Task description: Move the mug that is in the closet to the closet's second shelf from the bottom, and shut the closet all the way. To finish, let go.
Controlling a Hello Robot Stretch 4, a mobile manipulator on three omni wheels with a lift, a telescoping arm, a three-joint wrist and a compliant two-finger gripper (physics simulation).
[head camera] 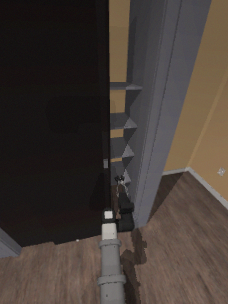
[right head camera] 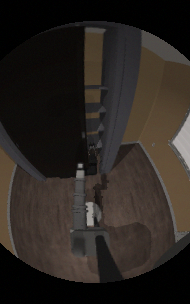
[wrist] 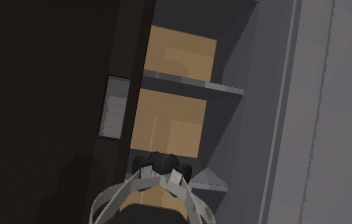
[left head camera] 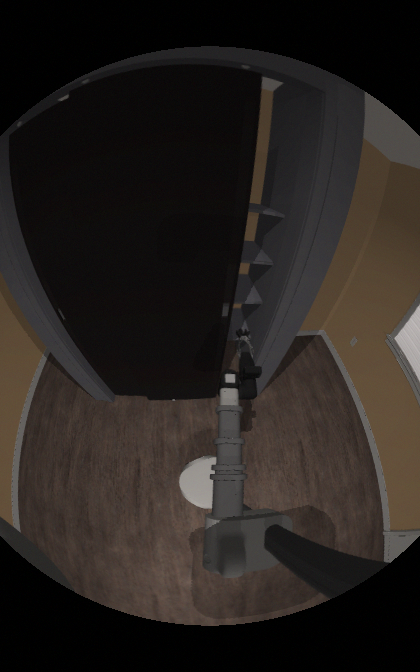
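Where they show: gripper, between the fingertips: [head camera: 119,175] [right head camera: 91,142] [wrist: 162,165] [left head camera: 241,329]; robot's base, origin of its link: [right head camera: 88,212] [left head camera: 207,480].
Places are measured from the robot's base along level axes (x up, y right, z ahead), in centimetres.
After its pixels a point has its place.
The closet's dark sliding door [head camera: 55,125] @[x 128.9, y -24.7, z 70.7 cm] [left head camera: 130,225] @[x 139.5, y -36.1, z 69.0 cm] [right head camera: 45,100] @[x 140.0, y -27.0, z 70.3 cm] [wrist: 50,75] @[x 102.4, y -9.3, z 72.9 cm] covers most of the front, leaving a narrow opening at the right. A light recessed handle [head camera: 105,163] @[x 99.2, y -0.5, z 75.5 cm] [left head camera: 225,309] @[x 99.0, y 0.0, z 75.6 cm] [wrist: 114,107] @[x 99.5, y -0.5, z 75.5 cm] is near its right edge. Several grey shelves show in the opening, among them one shelf [wrist: 190,84] @[x 109.7, y 11.7, z 107.7 cm] above the fingers and a lower shelf [wrist: 210,187] @[x 79.9, y 23.1, z 109.3 cm] beside them. The mug does not show in any view. My gripper [head camera: 119,178] @[x 93.8, y 8.2, z 68.6 cm] [left head camera: 243,332] @[x 93.8, y 8.2, z 68.6 cm] [right head camera: 92,146] [wrist: 162,165] @[x 93.8, y 8.2, z 68.6 cm] is shut and empty, its tips in line with the opening, just right of the door's edge and below the handle.
The grey closet frame [head camera: 165,100] @[x 139.0, y 32.7, z 77.3 cm] [left head camera: 320,200] @[x 155.0, y 28.6, z 75.3 cm] [right head camera: 120,85] @[x 148.5, y 29.7, z 75.2 cm] rises close to the right of the gripper. Tan walls flank the closet. A round white object [left head camera: 197,482] @[x 18.6, y -7.7, z -0.6 cm] is on the floor beneath the arm. The telescoping arm [head camera: 111,265] @[x 104.5, y 0.1, z 20.7 cm] reaches forward to the closet.
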